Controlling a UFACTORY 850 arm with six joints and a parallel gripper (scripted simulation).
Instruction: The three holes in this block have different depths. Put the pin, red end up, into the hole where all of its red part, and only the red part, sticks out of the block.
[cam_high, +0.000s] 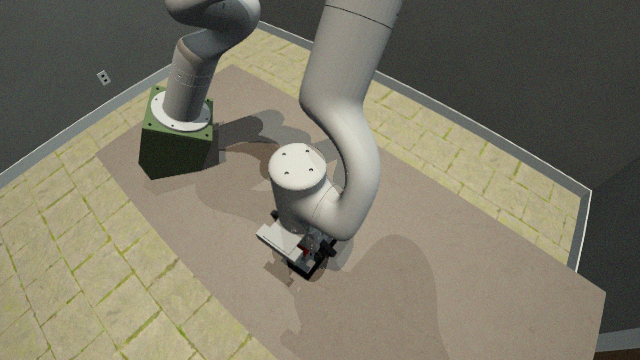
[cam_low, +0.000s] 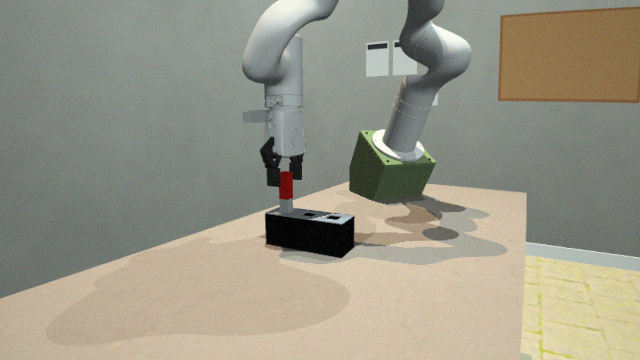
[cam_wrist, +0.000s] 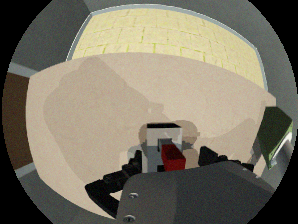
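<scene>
The pin lies 2 cm below my hand. Also, from my hand: black block 1 cm behind, 6 cm to the left, 11 cm below.
</scene>
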